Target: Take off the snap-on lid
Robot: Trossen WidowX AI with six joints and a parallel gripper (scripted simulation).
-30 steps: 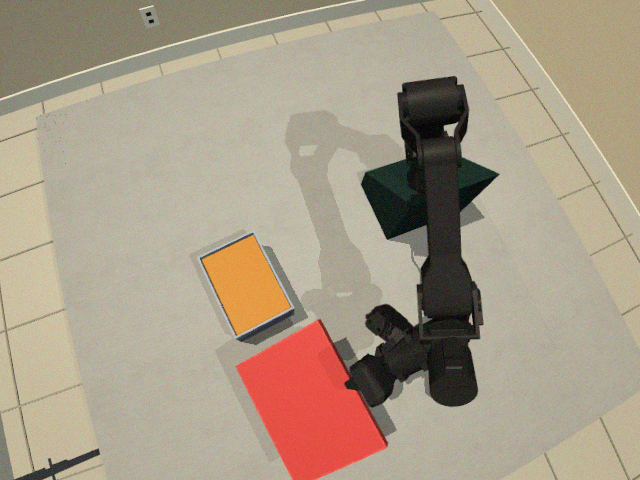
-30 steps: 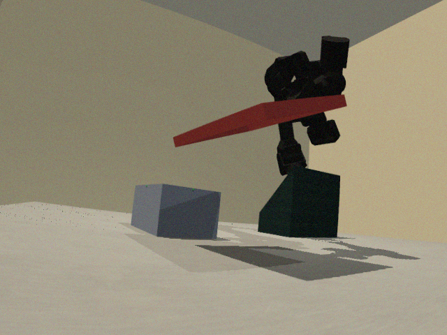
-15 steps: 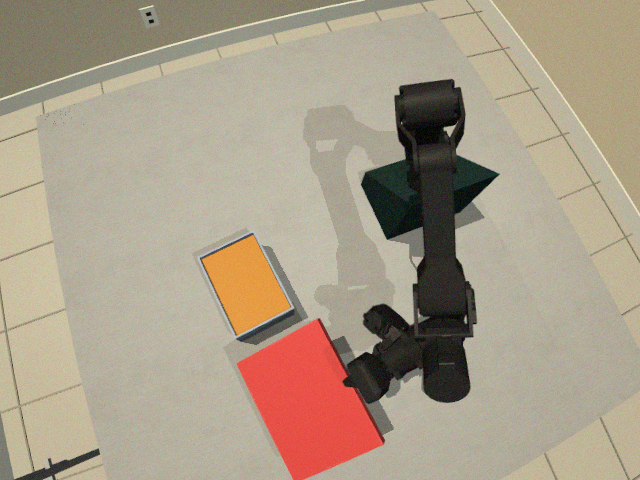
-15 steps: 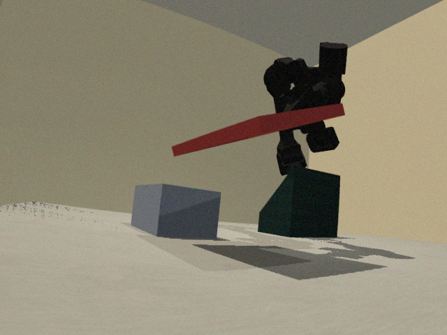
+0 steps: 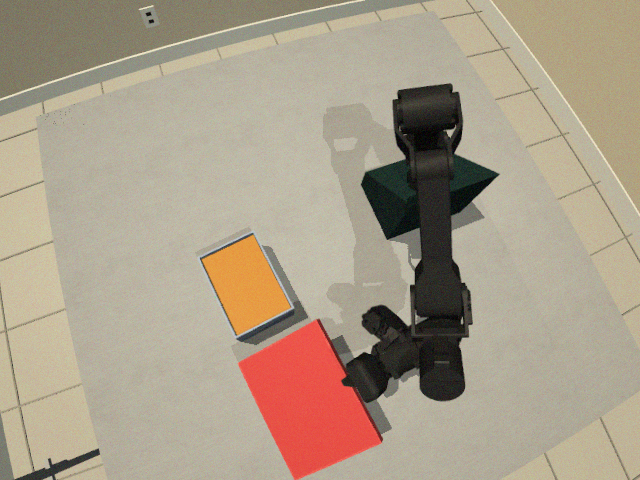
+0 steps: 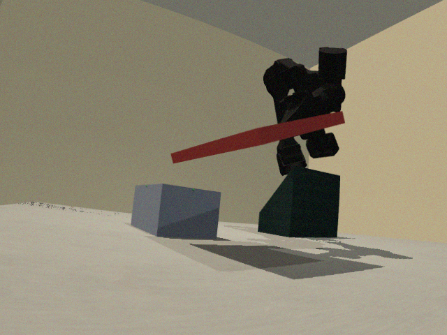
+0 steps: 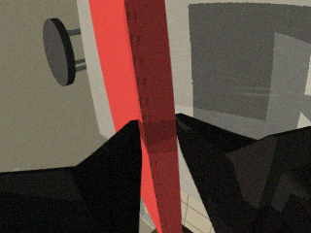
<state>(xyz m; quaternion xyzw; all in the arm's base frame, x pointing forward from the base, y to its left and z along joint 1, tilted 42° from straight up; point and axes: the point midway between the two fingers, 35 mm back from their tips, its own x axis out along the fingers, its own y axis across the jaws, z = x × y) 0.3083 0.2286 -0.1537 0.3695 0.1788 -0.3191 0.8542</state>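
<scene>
Now: the red lid 7 cm ahead of my gripper tip and 3 cm below it. Round my gripper tip: grey-blue storage box (10 cm ahead, 25 cm to the right, 16 cm below).
</scene>
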